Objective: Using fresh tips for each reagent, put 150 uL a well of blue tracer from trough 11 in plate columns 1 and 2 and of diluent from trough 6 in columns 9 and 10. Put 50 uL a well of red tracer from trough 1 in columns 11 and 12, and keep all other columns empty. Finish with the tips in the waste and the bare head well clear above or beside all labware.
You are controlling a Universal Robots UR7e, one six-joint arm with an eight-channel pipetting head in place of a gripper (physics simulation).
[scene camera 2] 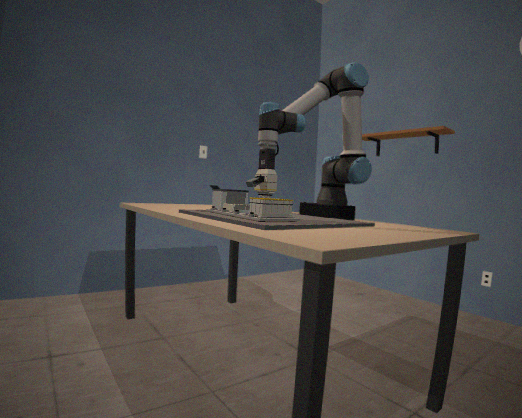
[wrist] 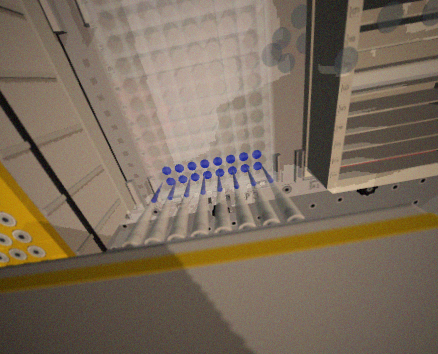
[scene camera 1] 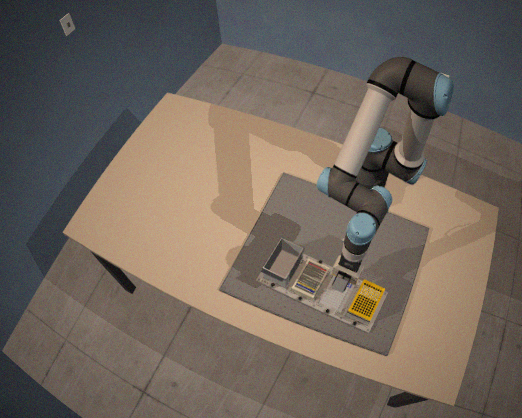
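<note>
My pipetting head [scene camera 1: 348,266] [scene camera 2: 265,189] [wrist: 212,184] carries eight tips [wrist: 200,220], low over one end of the clear well plate [scene camera 1: 332,299] [wrist: 200,85]. The tips have blue liquid in their lower ends, close over the nearer blue column. Two adjacent plate columns hold blue, a farther row [wrist: 205,164] and a nearer row [wrist: 220,172], eight wells each; the plate's other visible wells show no strong colour. The trough block [scene camera 1: 311,279] [wrist: 362,184] shows a red strip and a blue strip in scene camera 1. A yellow tip rack [scene camera 1: 366,300] [scene camera 2: 271,207] [wrist: 30,215] stands beside the plate.
The grey open waste bin [scene camera 1: 283,260] [scene camera 2: 230,199] stands beyond the trough block, at the other end of the row from the tip rack. The labware stands on a dark grey mat [scene camera 1: 320,210] on the wooden table [scene camera 1: 165,190] [scene camera 2: 385,235]. The arm reaches over from behind.
</note>
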